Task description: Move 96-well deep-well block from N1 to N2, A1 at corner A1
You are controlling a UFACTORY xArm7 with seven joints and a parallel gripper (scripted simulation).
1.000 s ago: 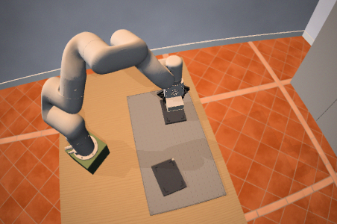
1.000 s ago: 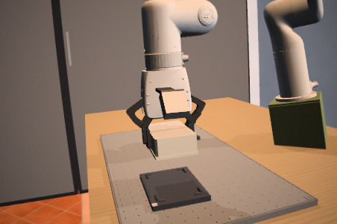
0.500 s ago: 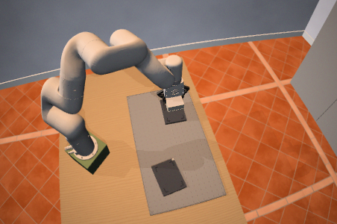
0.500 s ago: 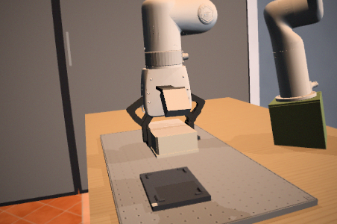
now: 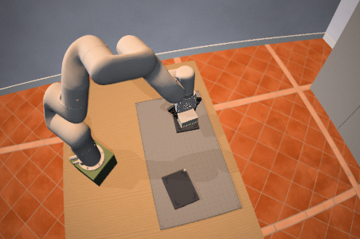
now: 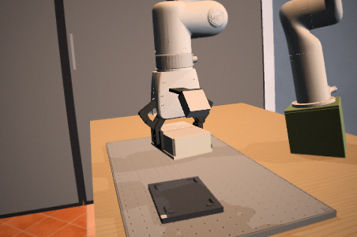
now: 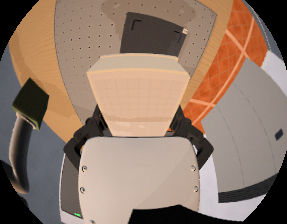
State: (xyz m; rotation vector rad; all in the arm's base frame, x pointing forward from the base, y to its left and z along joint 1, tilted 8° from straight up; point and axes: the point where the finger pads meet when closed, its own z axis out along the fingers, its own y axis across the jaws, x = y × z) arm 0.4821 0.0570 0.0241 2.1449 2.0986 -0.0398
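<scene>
Right now my hand is 160 mm past the dark plate nest N2, 300 mm to the left of it and 110 mm above it. The rest, counted from my hand: white A1 mark: 100 mm behind, 230 mm to the right, 110 mm below; dark plate nest N1: 20 mm ahead, 40 mm to the left, 110 mm below; cream deep-well block: right at my hand.
</scene>
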